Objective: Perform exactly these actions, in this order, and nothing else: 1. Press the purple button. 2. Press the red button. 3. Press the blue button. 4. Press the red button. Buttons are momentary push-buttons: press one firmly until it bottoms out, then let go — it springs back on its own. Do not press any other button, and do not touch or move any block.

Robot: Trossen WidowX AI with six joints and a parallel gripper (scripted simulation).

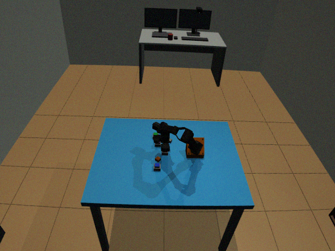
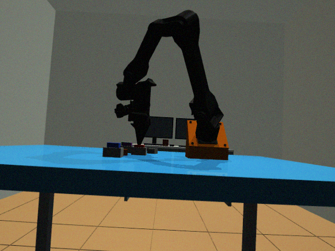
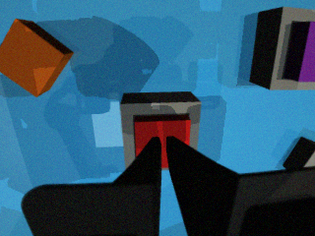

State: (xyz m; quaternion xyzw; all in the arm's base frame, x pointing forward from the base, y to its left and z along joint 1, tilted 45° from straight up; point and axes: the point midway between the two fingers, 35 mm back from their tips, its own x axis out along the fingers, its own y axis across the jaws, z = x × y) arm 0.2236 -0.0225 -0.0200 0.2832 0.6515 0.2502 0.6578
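The red button lies 1 cm below my gripper tip. Also, from my gripper tip: purple button: 9 cm to the right, 5 cm ahead; then small grey block: 14 cm to the right, 5 cm behind, 2 cm below; then orange block: 7 cm to the left, 5 cm ahead, 2 cm below.
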